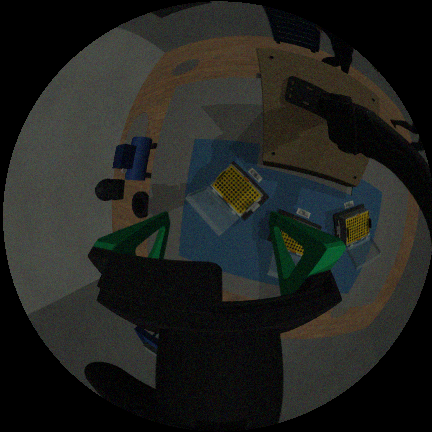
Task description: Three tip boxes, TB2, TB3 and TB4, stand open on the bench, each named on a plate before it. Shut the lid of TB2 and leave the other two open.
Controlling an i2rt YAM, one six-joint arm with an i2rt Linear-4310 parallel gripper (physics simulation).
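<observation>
Three tip boxes with yellow grids stand on the blue mat, each with a small white plate before it. The left box has its clear lid open, lying back towards the lower left. The middle box is partly hidden behind the right green finger; part of its clear lid shows below it. The right box has its clear lid open below it. The writing on the plates is too small to read. My gripper is wide open and empty, above the bench.
A brown board with a black arm base lies at the upper right, and the dark arm curves along the right side. A blue cylinder and dark round objects stand at the left edge of the wooden bench.
</observation>
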